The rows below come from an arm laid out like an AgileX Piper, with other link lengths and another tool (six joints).
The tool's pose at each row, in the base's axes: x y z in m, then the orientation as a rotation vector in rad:
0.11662, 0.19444, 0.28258, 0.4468, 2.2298, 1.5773
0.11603, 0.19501, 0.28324, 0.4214, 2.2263, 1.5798
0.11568, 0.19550, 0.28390, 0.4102, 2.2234, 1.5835
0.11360, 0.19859, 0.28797, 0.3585, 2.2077, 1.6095
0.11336, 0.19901, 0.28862, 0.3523, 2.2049, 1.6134
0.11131, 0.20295, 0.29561, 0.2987, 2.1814, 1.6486
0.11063, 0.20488, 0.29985, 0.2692, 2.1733, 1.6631
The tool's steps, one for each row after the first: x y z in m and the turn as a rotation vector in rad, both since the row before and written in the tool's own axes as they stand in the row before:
0.00070, 0.00078, -0.00001, -0.0069, 0.0062, -0.0162
0.00044, 0.00077, 0.00005, -0.0050, 0.0032, -0.0064
0.00266, 0.00481, 0.00042, -0.0285, 0.0180, -0.0264
0.00029, 0.00075, 0.00008, -0.0043, 0.0020, -0.0031
0.00238, 0.00791, 0.00060, -0.0372, 0.0190, -0.0252
0.00062, 0.00465, 0.00041, -0.0156, 0.0119, -0.0141

